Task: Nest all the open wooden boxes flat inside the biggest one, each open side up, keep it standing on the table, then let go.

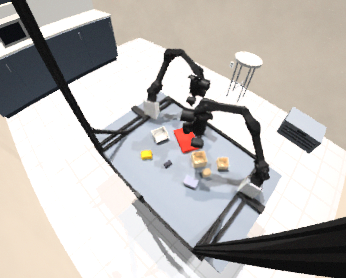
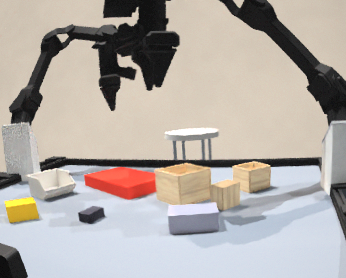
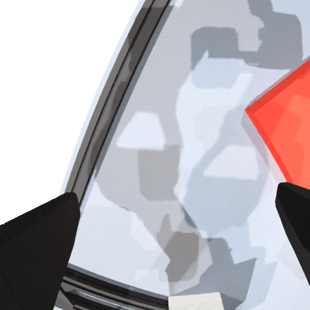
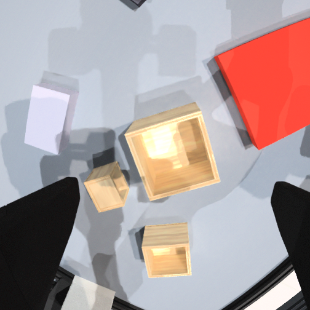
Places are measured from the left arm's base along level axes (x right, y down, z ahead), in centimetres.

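Where they show: left gripper, between the fingertips: (image 2: 113, 110); right gripper, between the fingertips: (image 2: 153, 89); left arm's base, origin of its link: (image 1: 151, 101) (image 2: 19, 132); right arm's base, origin of its link: (image 1: 255, 182) (image 2: 345, 131).
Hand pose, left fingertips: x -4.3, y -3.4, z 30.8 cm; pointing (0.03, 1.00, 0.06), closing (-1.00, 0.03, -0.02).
Observation:
Things, the pixels of their centre, and the offset from my left fingertips.
- biggest wooden box, middle of its body: (image 2: 183, 184) (image 1: 198, 159) dz +14.1, dx +34.9, dy +14.7 cm
- middle-sized wooden box, middle of its body: (image 2: 251, 176) (image 1: 222, 163) dz +30.1, dx +32.8, dy +15.4 cm
- smallest wooden box, middle of its body: (image 2: 225, 194) (image 1: 206, 172) dz +21.0, dx +42.5, dy +15.7 cm
- red slab, middle of its body: (image 2: 124, 181) (image 1: 186, 139) dz +1.9, dx +20.4, dy +16.6 cm
- lilac block, middle of its body: (image 2: 193, 218) (image 1: 190, 182) dz +13.0, dx +51.2, dy +16.3 cm
- white tray, middle of its body: (image 2: 51, 184) (image 1: 160, 135) dz -16.7, dx +23.7, dy +15.4 cm
- yellow block, middle of its body: (image 2: 21, 209) (image 1: 146, 154) dz -20.3, dx +41.6, dy +16.3 cm
- dark block, middle of its body: (image 2: 91, 214) (image 1: 167, 163) dz -4.7, dx +43.0, dy +17.1 cm
The biggest wooden box (image 1: 199, 159) (image 2: 183, 187) (image 4: 172, 160) stands open side up on the table, empty. A middle-sized wooden box (image 1: 223, 163) (image 2: 251, 179) (image 4: 166, 237) stands apart from it, open side up and empty. The smallest wooden box (image 1: 206, 173) (image 2: 226, 196) (image 4: 106, 192) sits close beside the biggest; its top looks closed, and its open side is hard to make out. My right gripper (image 1: 192, 135) (image 2: 154, 88) (image 4: 178, 191) is open and empty, high above the table. My left gripper (image 1: 191, 100) (image 2: 111, 107) (image 3: 179, 200) is open and empty, high up, away from the boxes.
A red slab (image 1: 185, 140) (image 2: 122, 182) (image 3: 290, 125) (image 4: 270, 85) lies near the biggest box. A lilac block (image 1: 191, 181) (image 2: 193, 219) (image 4: 47, 117) lies near the smallest. A white tray (image 1: 160, 134) (image 2: 51, 187), yellow block (image 1: 146, 155) (image 2: 21, 210) and dark block (image 1: 167, 163) (image 2: 91, 214) lie farther off.

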